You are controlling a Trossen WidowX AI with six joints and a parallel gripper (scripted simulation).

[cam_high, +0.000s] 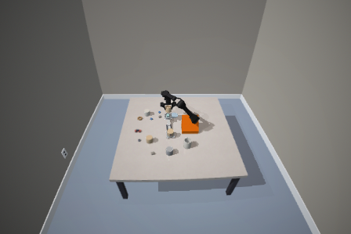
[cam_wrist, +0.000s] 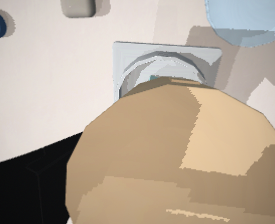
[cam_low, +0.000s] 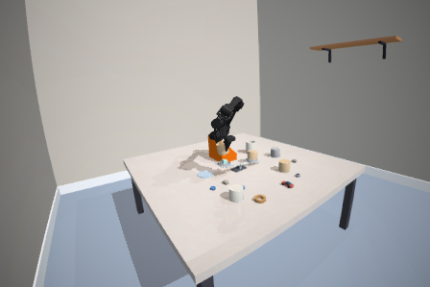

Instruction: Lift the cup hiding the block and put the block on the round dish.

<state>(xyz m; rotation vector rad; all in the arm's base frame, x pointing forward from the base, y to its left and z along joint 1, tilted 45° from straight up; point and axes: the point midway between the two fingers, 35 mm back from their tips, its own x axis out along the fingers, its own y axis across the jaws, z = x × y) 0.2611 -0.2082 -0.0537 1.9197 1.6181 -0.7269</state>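
The teal block is 1 cm to the left of my gripper tip and 8 cm below it. From my gripper tip the other things lie so: white cup 27 cm ahead, 14 cm to the right, 13 cm below; then small balance 1 cm ahead, 13 cm to the left, 13 cm below; then pale blue round dish 9 cm behind, 8 cm to the right, 17 cm below.
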